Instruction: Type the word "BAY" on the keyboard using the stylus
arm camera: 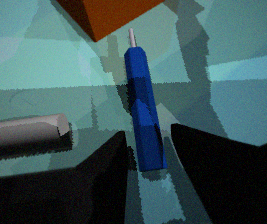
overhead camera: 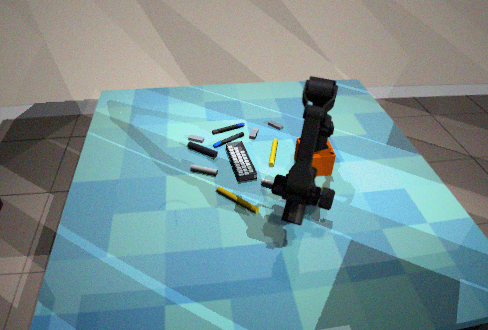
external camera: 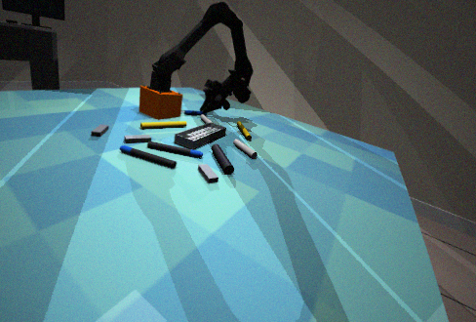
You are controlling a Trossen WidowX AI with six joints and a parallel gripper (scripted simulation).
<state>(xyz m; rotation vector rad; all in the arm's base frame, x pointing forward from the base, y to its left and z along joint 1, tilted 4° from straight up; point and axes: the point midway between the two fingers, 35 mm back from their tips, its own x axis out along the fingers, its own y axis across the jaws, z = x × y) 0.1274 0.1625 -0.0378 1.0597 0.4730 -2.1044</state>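
Right now the blue stylus is 4 cm to the right of my gripper tip, 4 cm behind it and 1 cm below it. Also, from my gripper tip: black marker (34 cm to the right, 25 cm ahead).
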